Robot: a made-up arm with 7 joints.
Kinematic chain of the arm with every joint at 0, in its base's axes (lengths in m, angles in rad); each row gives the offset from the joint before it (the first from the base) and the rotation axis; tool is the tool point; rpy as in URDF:
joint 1: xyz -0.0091 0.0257 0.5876 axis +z
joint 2: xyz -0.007 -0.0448 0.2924 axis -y
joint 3: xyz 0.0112 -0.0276 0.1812 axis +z
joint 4: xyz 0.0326 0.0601 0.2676 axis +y
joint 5: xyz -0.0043 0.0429 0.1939 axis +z
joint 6: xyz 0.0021 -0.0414 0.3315 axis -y
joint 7: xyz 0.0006 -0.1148 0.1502 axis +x
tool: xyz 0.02 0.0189 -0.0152 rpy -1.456 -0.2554 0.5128
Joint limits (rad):
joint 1: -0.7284..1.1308
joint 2: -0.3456..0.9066
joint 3: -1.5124..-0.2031
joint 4: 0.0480..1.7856
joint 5: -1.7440..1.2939
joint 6: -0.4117..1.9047
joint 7: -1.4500..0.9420
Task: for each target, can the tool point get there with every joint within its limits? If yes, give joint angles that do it. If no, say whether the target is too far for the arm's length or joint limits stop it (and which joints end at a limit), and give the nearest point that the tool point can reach.
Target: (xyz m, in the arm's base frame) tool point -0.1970 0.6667 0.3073
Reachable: no: joint limits stop it (at a limit: joint 1, joint 2, joint 3, joint 4, joint 5, joint 6, joint 7) | nearest point 0.3300 0.5760 0.7941 | short by 0.723 m
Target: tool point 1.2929 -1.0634 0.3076
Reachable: no: too far | nearest point 0.5950 -0.4796 0.9045 | short by 1.088 m
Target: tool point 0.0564 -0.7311 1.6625
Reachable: yes | joints 0.9455 0.7085 -1.3999 0.8541 -0.1994 0.8755 0.6596
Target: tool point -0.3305 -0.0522 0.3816
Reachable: no: joint limits stop it (at a limit: joint 1, joint 2, joint 3, joint 4, joint 5, joint 6, joint 7) | nearest point -0.5368 -0.2707 0.9965 | short by 0.684 m
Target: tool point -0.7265 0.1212 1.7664
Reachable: yes | joints -0.4138 0.7601 -0.9460 0.3342 -0.8685 0.0542 0.5614
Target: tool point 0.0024 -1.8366 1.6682
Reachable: no: too far | nearest point -0.0033 -0.9121 1.5256 | short by 0.935 m
